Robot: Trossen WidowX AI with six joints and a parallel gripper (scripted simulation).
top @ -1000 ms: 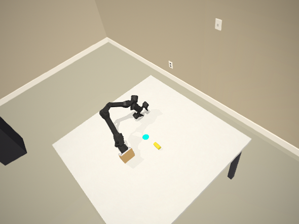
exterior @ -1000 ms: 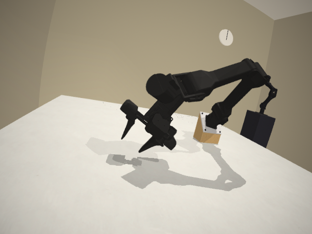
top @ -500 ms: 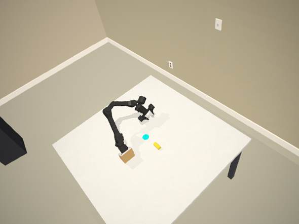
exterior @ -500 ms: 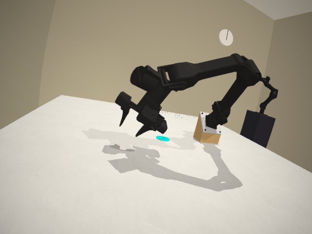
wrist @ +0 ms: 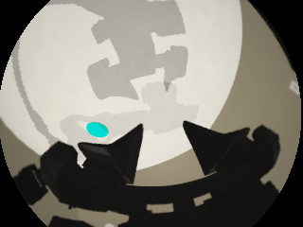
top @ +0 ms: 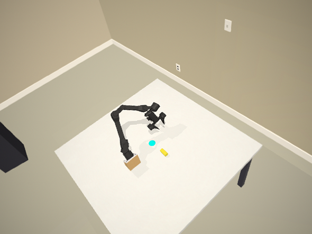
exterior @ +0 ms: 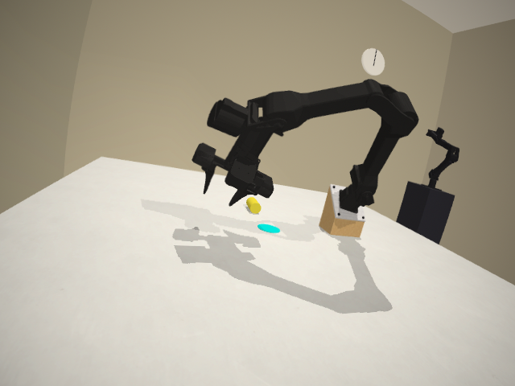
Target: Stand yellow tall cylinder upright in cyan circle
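The yellow cylinder lies 12 cm behind my gripper tip, 20 cm to the right of it and 5 cm below it. The rest, counted from my gripper tip: cyan circle: 15 cm behind, 5 cm to the right, 6 cm below.
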